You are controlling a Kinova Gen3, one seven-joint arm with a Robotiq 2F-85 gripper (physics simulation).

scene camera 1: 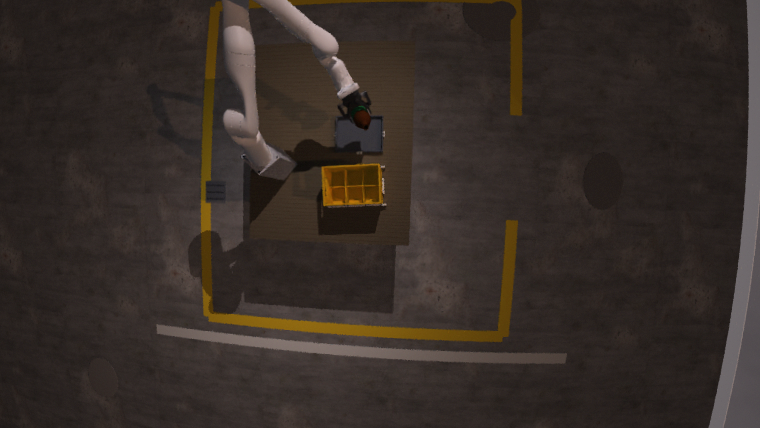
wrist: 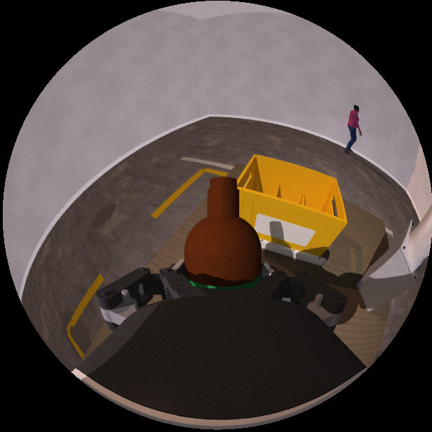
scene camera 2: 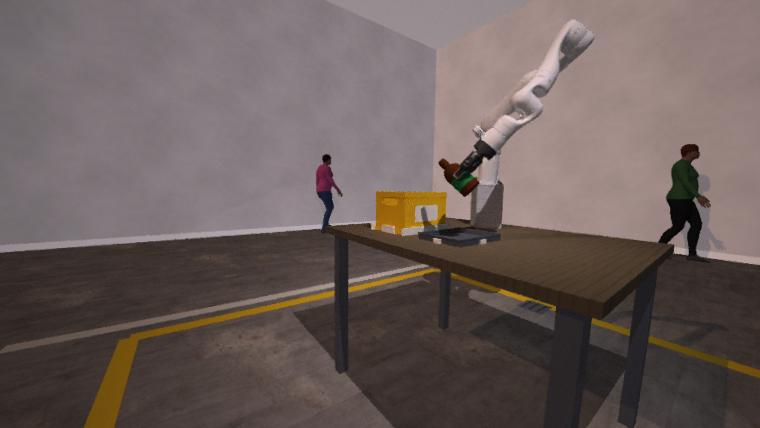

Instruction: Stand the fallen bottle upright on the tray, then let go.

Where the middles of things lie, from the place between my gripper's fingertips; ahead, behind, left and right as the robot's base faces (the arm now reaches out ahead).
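Scene:
Relative to the brown bottle [wrist: 223, 251], my hand is 10 mm to the right of it.

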